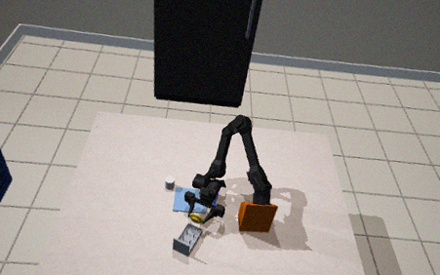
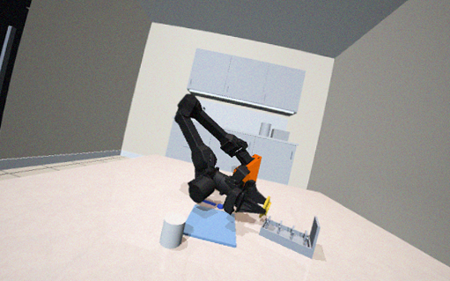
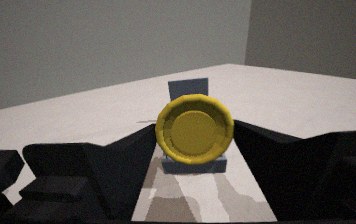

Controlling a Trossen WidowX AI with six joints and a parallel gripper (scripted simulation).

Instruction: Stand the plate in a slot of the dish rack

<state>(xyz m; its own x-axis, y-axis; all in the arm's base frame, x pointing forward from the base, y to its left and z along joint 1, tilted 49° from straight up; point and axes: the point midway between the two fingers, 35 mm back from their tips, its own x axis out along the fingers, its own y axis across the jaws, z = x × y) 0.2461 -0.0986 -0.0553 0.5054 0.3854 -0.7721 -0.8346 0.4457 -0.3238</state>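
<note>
Right now my gripper tip is 30 mm short of the dish rack, 50 mm to the right of it and 40 mm above it. The rest, counted from my gripper tip: blue spoon (110 mm behind, 140 mm to the right, 60 mm below); then light blue mat (10 mm ahead, 150 mm to the right, 60 mm below); then yellow plate (10 mm to the right).
</note>
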